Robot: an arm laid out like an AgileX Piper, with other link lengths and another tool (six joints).
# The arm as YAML. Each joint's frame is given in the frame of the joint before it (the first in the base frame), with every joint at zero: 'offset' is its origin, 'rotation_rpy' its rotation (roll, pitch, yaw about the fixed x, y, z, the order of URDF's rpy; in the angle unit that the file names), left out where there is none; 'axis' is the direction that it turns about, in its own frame. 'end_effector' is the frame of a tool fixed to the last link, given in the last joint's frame.
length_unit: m
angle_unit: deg
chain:
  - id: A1
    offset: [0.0, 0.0, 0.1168]
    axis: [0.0, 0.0, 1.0]
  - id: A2
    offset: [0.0, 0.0, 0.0]
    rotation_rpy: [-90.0, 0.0, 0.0]
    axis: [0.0, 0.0, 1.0]
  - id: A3
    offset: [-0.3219, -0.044, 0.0]
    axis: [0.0, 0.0, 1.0]
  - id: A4
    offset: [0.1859, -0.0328, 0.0]
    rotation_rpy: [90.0, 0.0, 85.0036]
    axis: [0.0, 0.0, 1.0]
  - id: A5
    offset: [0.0, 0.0, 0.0]
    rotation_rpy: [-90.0, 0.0, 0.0]
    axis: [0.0, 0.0, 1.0]
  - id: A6
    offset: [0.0, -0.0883, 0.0]
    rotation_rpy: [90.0, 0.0, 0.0]
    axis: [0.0, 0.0, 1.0]
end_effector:
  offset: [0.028, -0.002, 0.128]
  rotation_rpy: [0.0, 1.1, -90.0]
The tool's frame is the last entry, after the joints.
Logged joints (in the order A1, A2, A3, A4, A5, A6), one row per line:
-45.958 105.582 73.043 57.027 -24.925 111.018
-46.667 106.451 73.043 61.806 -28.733 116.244
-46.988 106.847 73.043 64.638 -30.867 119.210
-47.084 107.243 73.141 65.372 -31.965 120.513
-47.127 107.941 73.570 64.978 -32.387 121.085
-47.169 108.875 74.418 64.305 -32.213 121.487
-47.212 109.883 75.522 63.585 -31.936 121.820
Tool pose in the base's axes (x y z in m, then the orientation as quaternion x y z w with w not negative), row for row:
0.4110 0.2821 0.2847 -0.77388 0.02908 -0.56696 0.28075
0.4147 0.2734 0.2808 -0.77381 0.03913 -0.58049 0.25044
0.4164 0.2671 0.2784 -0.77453 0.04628 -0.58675 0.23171
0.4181 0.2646 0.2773 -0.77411 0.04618 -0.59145 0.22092
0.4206 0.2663 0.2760 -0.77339 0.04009 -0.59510 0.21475
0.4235 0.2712 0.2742 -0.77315 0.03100 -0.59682 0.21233
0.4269 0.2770 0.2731 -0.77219 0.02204 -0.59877 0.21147
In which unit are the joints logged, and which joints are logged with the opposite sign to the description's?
The joints are logged in degrees. Opposite sign: A1, A3, A6.
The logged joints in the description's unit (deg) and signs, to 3 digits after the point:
45.958 105.582 -73.043 57.027 -24.925 -111.018
46.667 106.451 -73.043 61.806 -28.733 -116.244
46.988 106.847 -73.043 64.638 -30.867 -119.210
47.084 107.243 -73.141 65.372 -31.965 -120.513
47.127 107.941 -73.570 64.978 -32.387 -121.085
47.169 108.875 -74.418 64.305 -32.213 -121.487
47.212 109.883 -75.522 63.585 -31.936 -121.820

